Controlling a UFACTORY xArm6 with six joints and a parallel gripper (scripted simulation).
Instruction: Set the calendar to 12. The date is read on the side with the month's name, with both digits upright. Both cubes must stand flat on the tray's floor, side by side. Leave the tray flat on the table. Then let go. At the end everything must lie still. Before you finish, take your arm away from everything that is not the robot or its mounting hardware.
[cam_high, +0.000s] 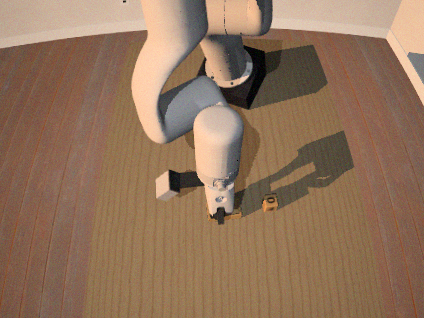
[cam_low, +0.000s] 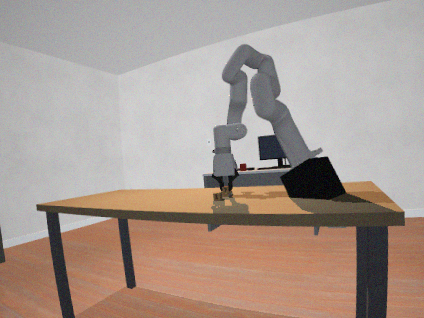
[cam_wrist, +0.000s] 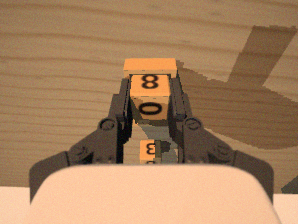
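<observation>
The tray lies 2 cm to the left of my hand and 3 cm below it. Round my hand: number cube: 12 cm to the left, 2 cm below.
</observation>
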